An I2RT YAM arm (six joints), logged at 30 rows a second.
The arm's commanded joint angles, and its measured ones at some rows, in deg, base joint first. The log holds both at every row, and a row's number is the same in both.
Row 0, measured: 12.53, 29.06, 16.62, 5.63, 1.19, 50.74
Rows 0 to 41, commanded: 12.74, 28.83, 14.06, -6.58, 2.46, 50.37; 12.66, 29.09, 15.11, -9.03, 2.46, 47.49; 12.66, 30.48, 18.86, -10.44, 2.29, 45.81; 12.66, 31.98, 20.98, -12.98, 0.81, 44.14; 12.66, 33.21, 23.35, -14.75, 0.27, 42.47; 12.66, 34.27, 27.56, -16.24, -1.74, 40.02; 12.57, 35.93, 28.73, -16.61, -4.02, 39.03; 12.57, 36.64, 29.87, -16.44, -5.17, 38.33; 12.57, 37.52, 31.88, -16.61, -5.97, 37.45; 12.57, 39.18, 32.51, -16.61, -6.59, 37.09; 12.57, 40.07, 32.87, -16.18, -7.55, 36.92; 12.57, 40.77, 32.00, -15.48, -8.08, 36.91; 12.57, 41.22, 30.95, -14.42, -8.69, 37.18; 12.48, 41.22, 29.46, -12.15, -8.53, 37.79; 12.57, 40.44, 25.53, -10.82, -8.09, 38.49; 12.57, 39.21, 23.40, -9.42, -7.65, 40.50; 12.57, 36.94, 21.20, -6.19, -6.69, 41.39; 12.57, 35.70, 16.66, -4.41, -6.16, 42.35; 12.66, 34.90, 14.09, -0.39, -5.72, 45.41; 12.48, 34.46, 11.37, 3.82, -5.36, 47.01; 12.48, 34.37, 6.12, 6.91, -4.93, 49.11; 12.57, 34.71, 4.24, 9.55, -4.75, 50.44; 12.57, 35.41, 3.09, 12.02, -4.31, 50.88; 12.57, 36.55, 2.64, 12.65, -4.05, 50.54; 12.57, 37.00, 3.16, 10.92, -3.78, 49.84; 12.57, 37.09, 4.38, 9.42, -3.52, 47.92; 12.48, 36.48, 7.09, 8.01, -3.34, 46.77; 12.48, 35.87, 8.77, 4.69, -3.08, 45.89; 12.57, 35.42, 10.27, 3.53, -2.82, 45.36; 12.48, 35.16, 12.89, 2.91, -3.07, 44.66; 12.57, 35.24, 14.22, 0.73, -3.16, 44.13; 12.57, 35.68, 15.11, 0.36, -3.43, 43.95; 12.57, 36.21, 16.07, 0.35, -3.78, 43.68; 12.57, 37.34, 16.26, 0.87, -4.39, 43.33; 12.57, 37.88, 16.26, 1.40, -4.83, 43.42; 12.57, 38.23, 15.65, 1.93, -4.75, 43.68; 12.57, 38.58, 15.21, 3.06, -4.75, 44.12; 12.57, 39.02, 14.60, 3.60, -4.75, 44.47; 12.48, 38.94, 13.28, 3.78, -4.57, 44.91; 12.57, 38.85, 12.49, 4.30, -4.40, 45.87; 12.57, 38.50, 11.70, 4.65, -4.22, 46.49; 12.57, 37.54, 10.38, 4.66, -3.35, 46.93
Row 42, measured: 12.19, 36.75, 15.70, 13.52, -4.23, 46.52
